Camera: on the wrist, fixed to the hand. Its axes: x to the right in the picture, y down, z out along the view.
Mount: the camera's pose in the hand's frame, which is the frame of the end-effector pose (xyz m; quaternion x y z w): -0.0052 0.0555 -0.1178 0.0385 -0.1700 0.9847 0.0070
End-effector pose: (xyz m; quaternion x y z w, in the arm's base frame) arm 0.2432 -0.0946 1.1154 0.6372 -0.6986 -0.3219 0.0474
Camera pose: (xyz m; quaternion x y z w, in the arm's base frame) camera 0.2526 -0.1368 1.2384 -0.7364 -0.6528 -0.0370 0.1740
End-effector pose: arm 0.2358 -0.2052 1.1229 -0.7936 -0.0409 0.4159 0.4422
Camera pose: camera 0.2976 -0.3197 1.1163 -0.0419 -0.7220 -0.5748 0.3828
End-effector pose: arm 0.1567 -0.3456 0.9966 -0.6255 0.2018 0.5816 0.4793
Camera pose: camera 0.1734 -0.4710 0.9651 -0.3117 -0.5582 -0.5746 0.5110
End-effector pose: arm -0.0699 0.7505 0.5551 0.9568 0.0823 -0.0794 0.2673
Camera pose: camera -0.0512 0.7649 0.6833 0.0845 -0.9901 0.0968 0.0572
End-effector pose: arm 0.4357 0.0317 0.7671 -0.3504 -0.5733 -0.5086 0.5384
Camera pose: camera 0.5200 -0.0675 0.7620 -0.6327 0.2299 0.6082 0.4206
